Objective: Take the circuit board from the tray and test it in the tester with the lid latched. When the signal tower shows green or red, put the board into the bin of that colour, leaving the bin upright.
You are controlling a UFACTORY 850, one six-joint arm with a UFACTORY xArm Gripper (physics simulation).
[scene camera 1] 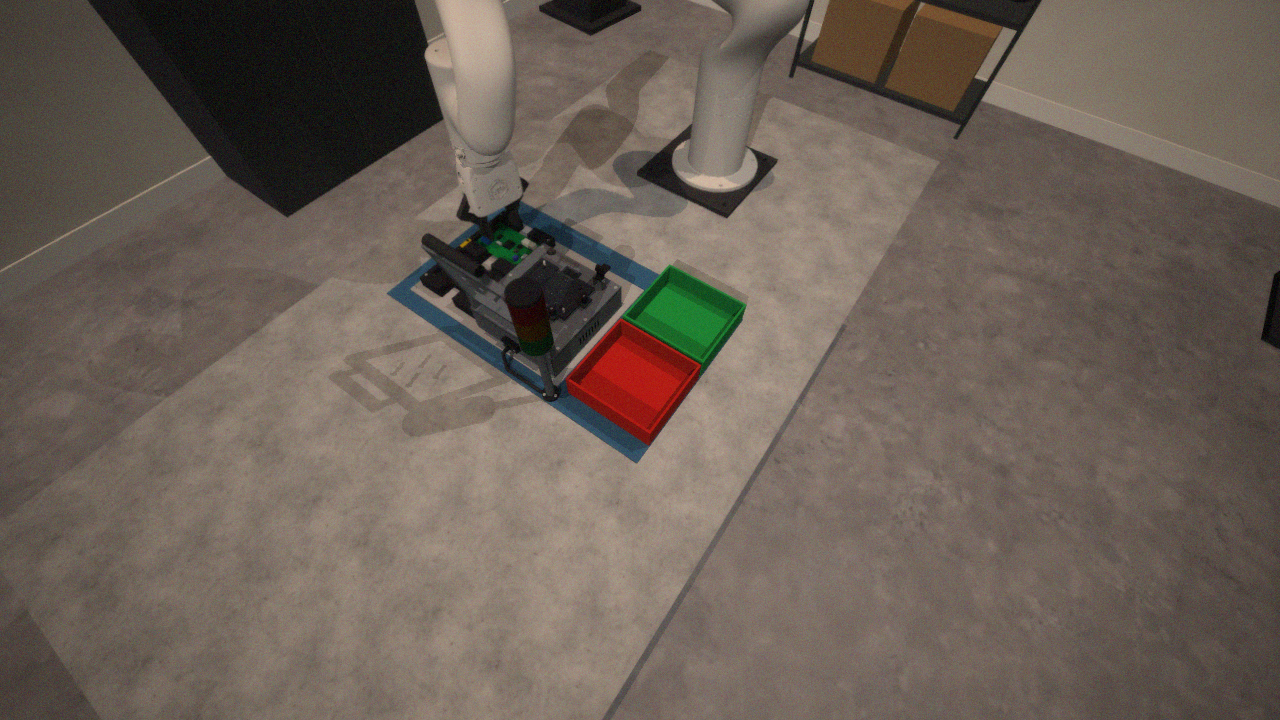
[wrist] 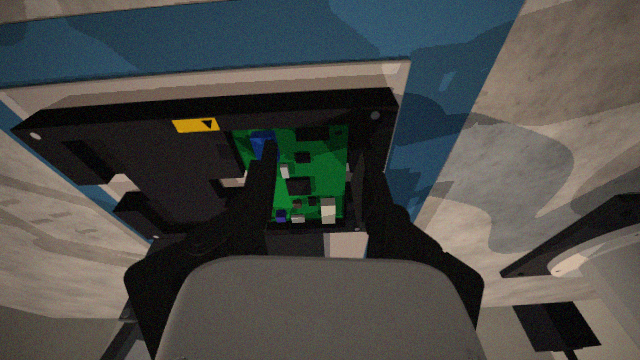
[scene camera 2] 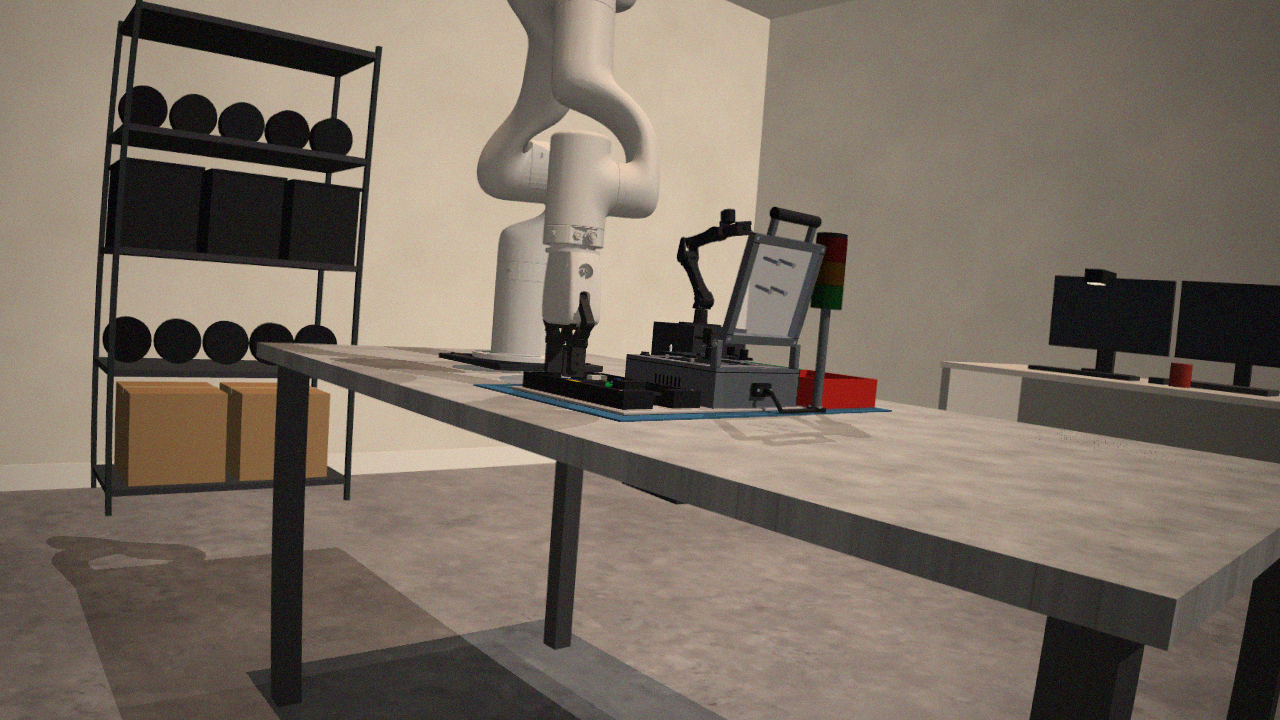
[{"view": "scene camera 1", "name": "my gripper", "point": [501, 230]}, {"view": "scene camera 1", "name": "green circuit board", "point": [512, 246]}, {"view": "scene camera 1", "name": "green bin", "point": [690, 316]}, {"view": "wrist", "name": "my gripper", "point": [317, 161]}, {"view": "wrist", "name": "green circuit board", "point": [311, 161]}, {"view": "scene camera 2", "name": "my gripper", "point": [563, 374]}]
